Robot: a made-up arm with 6 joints.
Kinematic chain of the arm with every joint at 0, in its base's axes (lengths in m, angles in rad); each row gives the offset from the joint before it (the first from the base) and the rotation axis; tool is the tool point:
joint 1: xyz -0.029 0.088 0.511 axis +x
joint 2: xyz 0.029 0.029 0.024 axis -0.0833 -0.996 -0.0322
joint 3: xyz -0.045 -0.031 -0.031 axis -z
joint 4: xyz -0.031 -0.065 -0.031 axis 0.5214 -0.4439 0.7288
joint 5: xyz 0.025 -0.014 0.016 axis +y
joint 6: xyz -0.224 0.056 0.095 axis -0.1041 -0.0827 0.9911
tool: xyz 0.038 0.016 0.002
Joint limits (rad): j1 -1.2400..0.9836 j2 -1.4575..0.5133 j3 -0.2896..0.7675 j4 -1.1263..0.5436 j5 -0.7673..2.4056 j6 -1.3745..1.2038
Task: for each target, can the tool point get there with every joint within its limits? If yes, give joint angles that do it. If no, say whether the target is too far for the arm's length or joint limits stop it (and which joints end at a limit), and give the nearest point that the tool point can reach.
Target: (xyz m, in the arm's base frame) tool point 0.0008 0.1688 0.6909
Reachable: yes | joints -0.5658 0.0609 0.4461 0.3992 1.7310 0.4847
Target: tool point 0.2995 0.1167 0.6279
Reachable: no: joint limits stop it (at a limit: joint 1, joint 3, joint 5, joint 6) | nearest point 0.2386 0.1087 0.6238 | short by 0.062 m
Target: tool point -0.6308 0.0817 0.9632
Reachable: no: too far | nearest point -0.2741 0.0851 0.7196 | short by 0.432 m
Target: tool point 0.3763 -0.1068 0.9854
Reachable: no: too far | nearest point 0.1351 -0.0153 0.7627 | short by 0.341 m
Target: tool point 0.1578 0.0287 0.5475
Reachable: yes | joints 0.4277 -1.2033 0.4795 0.1430 1.5803 0.4728
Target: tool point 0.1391 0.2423 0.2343
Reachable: no: joint limits stop it (at a limit: joint 1, joint 4, joint 5, joint 6) | nearest point 0.1022 0.1947 0.3043 | short by 0.092 m
